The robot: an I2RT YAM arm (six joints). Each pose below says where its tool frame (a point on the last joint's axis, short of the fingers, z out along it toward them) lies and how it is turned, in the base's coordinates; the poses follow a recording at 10 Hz.
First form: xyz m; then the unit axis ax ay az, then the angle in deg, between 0 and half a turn.
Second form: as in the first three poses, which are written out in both.
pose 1, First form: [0.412 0.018 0.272 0.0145 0.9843 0.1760 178.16]
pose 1, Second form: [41.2 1.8 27.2 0.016 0.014 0.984 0.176]
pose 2, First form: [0.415 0.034 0.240 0.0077 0.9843 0.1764 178.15]
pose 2, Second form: [41.5 3.4 24.0 0.016 0.008 0.984 0.176]
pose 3, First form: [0.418 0.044 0.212 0.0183 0.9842 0.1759 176.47]
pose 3, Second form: [41.8 4.4 21.2 0.031 0.018 0.984 0.176]
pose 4, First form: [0.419 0.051 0.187 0.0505 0.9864 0.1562 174.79]
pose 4, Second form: [41.9 5.1 18.7 0.045 0.050 0.985 0.156]
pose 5, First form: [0.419 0.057 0.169 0.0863 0.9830 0.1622 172.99]
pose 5, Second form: [41.9 5.7 16.9 0.061 0.086 0.981 0.162]
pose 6, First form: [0.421 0.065 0.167 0.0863 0.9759 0.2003 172.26]
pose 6, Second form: [42.1 6.5 16.7 0.067 0.086 0.974 0.200]
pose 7, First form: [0.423 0.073 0.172 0.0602 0.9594 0.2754 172.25]
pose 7, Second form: [42.3 7.3 17.2 0.068 0.060 0.957 0.275]
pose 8, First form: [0.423 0.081 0.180 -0.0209 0.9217 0.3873 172.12]
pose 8, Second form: [42.3 8.1 18.0 0.069 -0.021 0.920 0.386]
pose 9, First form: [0.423 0.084 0.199 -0.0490 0.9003 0.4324 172.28]
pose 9, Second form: [42.3 8.4 19.9 0.067 -0.049 0.898 0.431]
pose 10, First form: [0.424 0.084 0.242 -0.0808 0.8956 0.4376 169.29]
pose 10, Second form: [42.4 8.4 24.2 0.093 -0.080 0.892 0.436]
